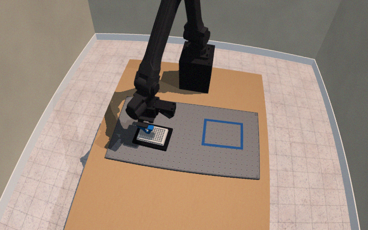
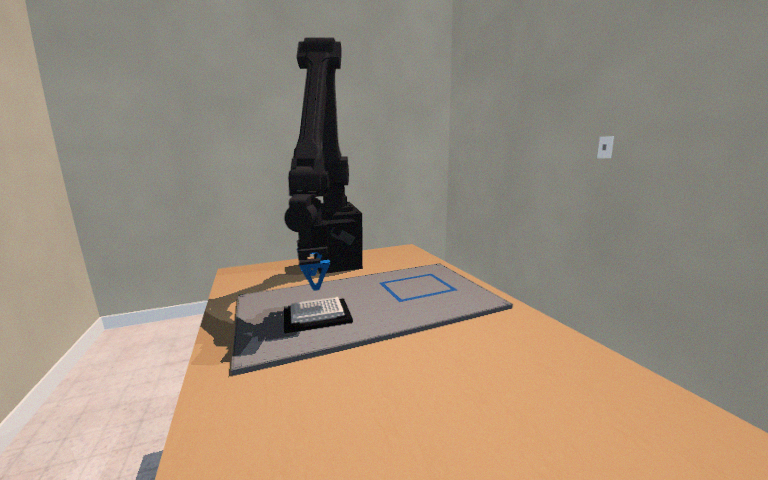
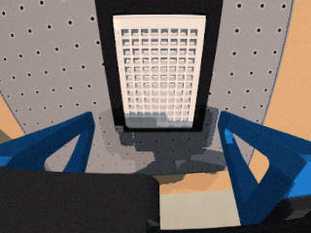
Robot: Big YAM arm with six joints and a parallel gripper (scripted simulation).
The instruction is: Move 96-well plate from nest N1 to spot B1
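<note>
My gripper is now 8 cm above the white 96-well plate. From my hand the other things lie so: black plate nest 9 cm below.
</note>
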